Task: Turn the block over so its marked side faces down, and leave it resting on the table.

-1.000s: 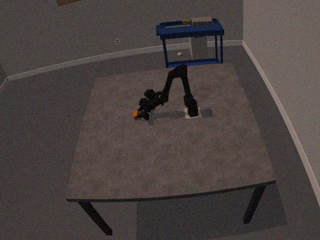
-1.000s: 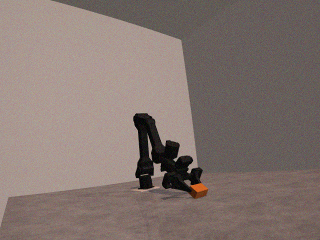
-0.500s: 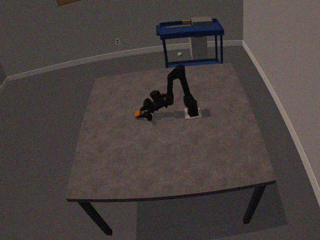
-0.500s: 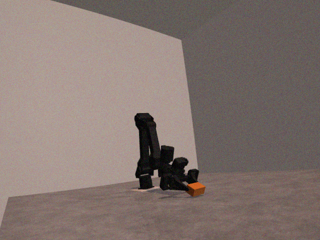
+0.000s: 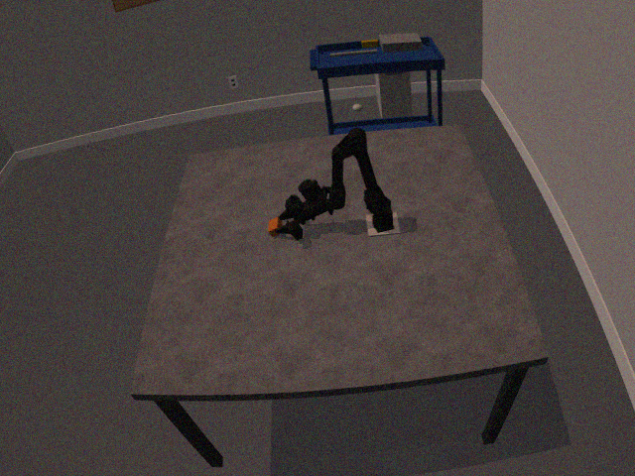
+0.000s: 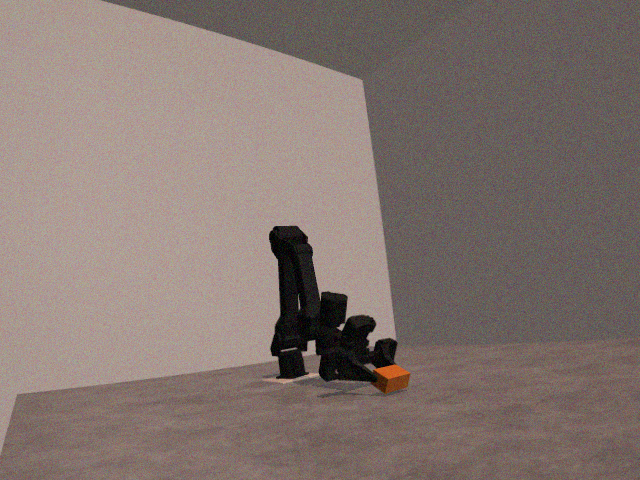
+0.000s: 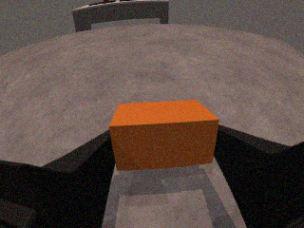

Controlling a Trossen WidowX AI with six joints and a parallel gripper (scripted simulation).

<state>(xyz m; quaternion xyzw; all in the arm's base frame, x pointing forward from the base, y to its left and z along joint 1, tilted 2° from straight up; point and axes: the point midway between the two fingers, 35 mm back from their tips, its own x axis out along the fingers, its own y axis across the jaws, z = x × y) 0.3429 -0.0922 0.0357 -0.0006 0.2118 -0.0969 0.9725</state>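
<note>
Now: gripper tip 10 mm above the orange block.
</note>
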